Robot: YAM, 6 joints.
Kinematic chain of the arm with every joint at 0, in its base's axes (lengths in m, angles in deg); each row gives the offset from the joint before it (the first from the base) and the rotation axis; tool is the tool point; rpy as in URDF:
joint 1: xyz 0 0 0.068 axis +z
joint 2: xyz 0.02 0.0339 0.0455 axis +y
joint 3: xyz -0.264 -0.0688 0 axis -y
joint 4: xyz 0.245 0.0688 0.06 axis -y
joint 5: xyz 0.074 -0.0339 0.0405 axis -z
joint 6: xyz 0.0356 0 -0.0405 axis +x
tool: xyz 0 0 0 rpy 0 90 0
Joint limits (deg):
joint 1: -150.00..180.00
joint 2: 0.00..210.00
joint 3: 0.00..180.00
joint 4: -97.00..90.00
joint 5: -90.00..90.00
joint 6: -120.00..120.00
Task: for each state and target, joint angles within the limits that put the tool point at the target. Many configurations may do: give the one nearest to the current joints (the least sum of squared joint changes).
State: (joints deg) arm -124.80 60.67 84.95 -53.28 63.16 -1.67
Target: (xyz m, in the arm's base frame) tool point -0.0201 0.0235 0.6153
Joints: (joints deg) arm -126.72 52.95 117.68 -36.51 57.92 -1.67
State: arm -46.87 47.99 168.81 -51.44 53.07 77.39
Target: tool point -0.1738 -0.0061 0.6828
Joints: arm -6.25 67.59 169.45 -22.04 44.60 77.39
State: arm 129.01 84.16 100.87 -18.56 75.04 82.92
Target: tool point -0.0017 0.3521 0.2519
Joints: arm 95.89 97.68 70.99 -26.88 75.33 82.92
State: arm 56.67 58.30 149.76 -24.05 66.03 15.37
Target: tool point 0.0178 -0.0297 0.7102
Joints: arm 60.56 77.57 156.81 -9.96 57.72 15.37
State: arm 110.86 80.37 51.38 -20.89 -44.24 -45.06
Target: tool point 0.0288 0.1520 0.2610
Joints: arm 70.78 44.69 38.75 -39.72 -39.91 -45.06
